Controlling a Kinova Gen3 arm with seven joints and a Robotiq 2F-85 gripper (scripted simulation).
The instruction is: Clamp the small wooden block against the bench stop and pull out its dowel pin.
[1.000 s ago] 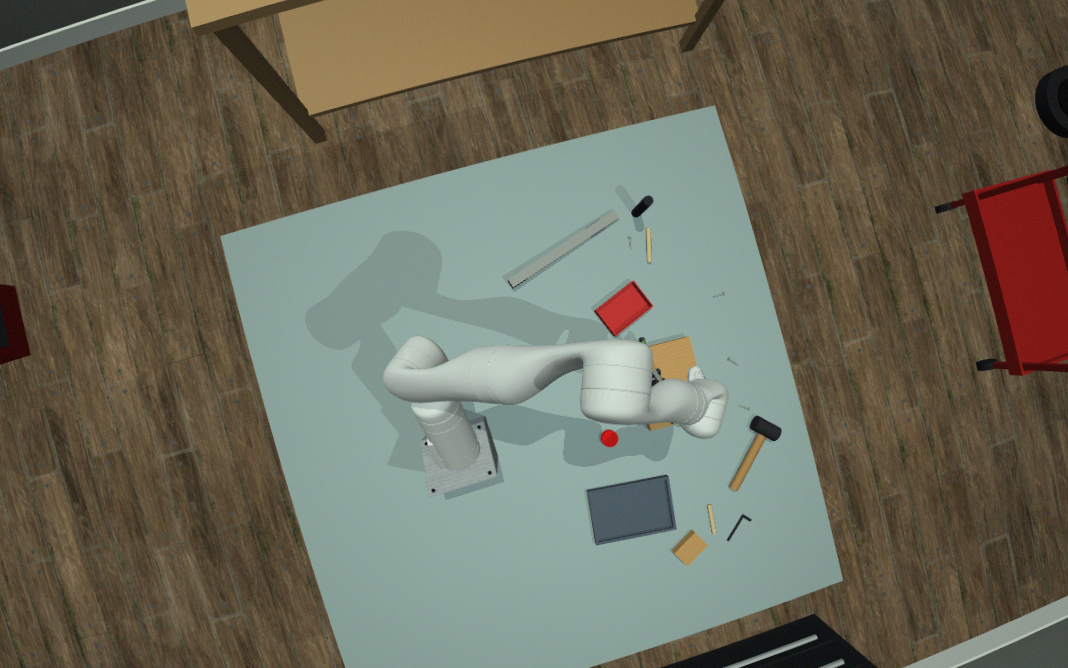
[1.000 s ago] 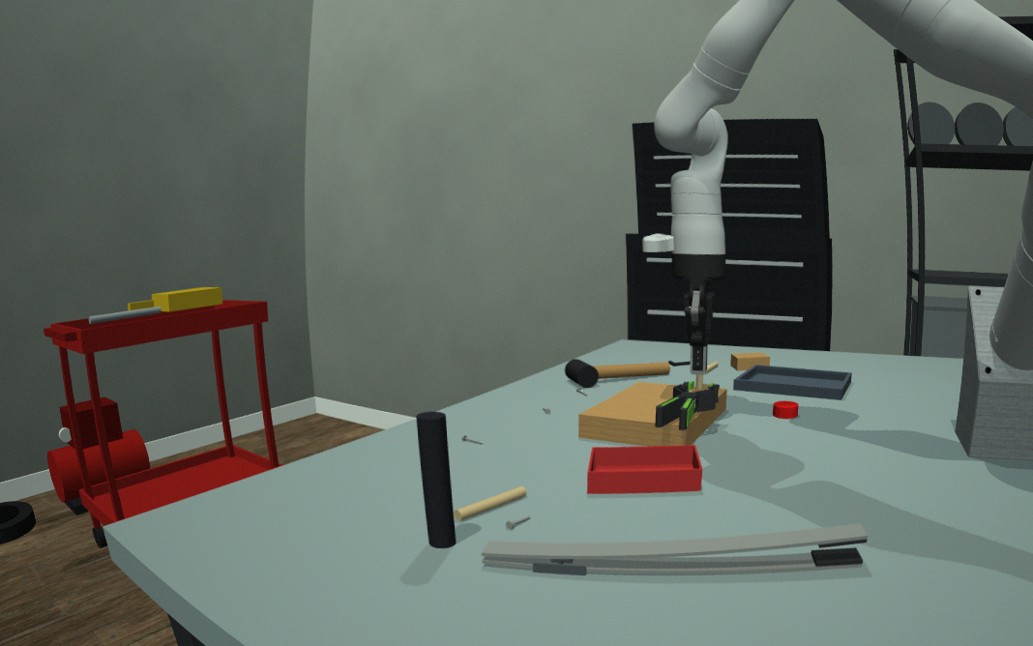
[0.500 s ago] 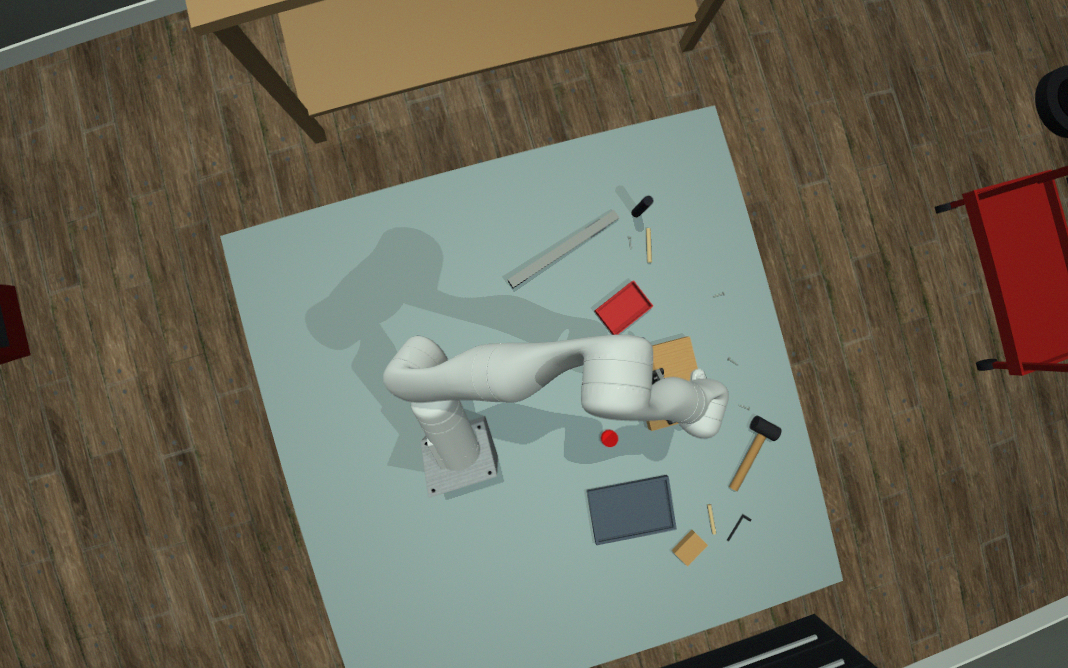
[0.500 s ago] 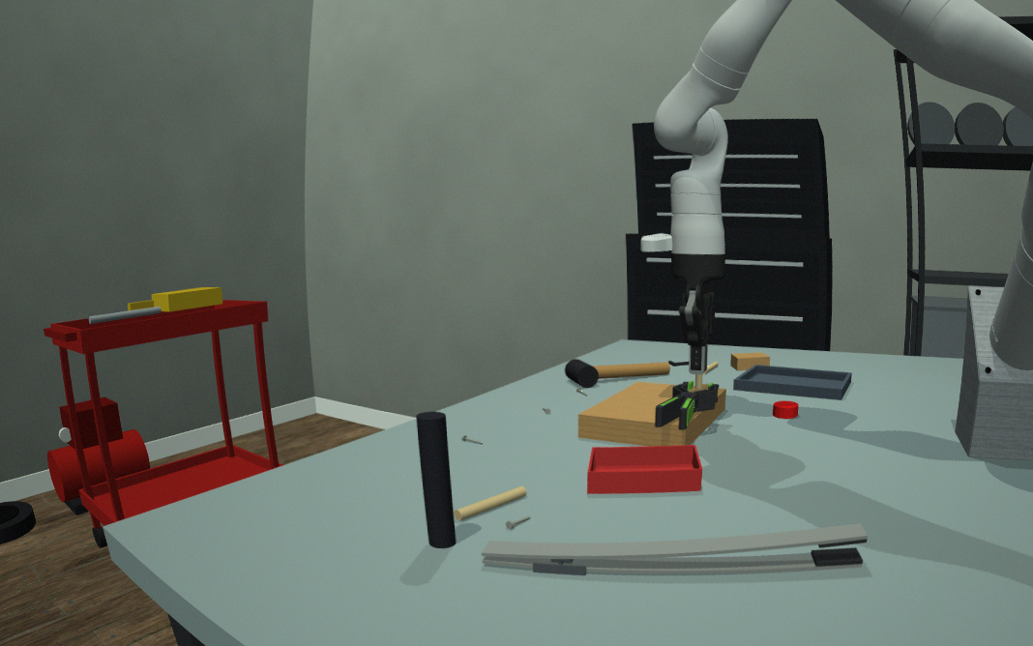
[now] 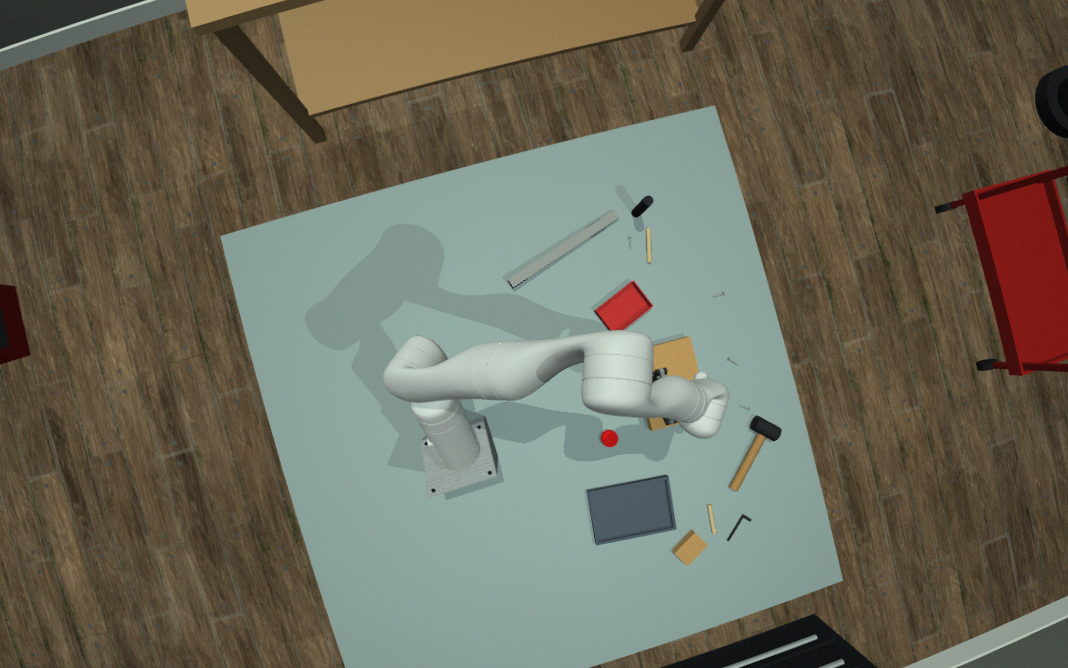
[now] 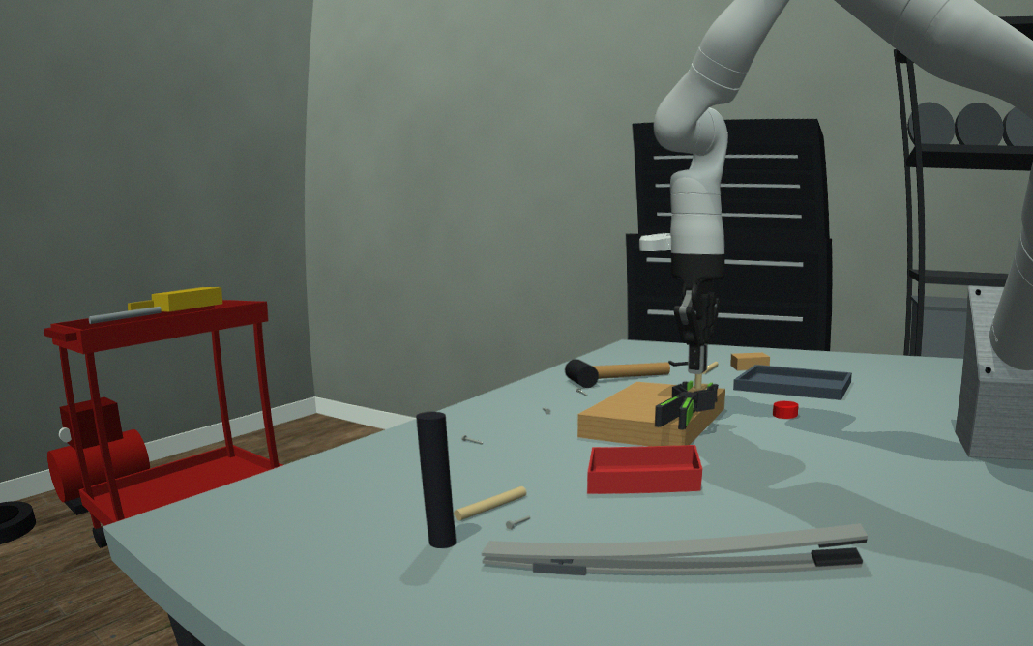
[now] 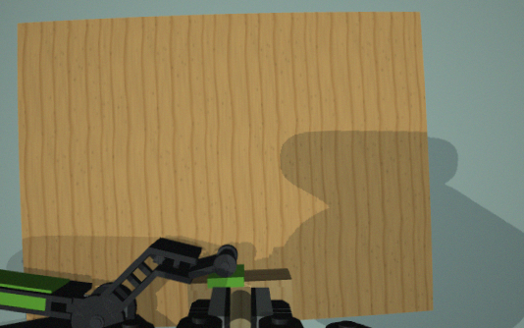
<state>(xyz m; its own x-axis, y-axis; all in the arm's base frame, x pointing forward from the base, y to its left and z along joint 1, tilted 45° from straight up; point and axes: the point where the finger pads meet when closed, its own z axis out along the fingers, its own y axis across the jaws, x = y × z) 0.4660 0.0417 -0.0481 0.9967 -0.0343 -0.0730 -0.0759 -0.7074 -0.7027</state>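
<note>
Right now my hand is 20 mm above the dowel pin. Round my hand: red puck: 120 mm behind, 90 mm to the right, 80 mm below; small wooden block: 50 mm below; wooden bench board: 50 mm ahead, 70 mm below.
</note>
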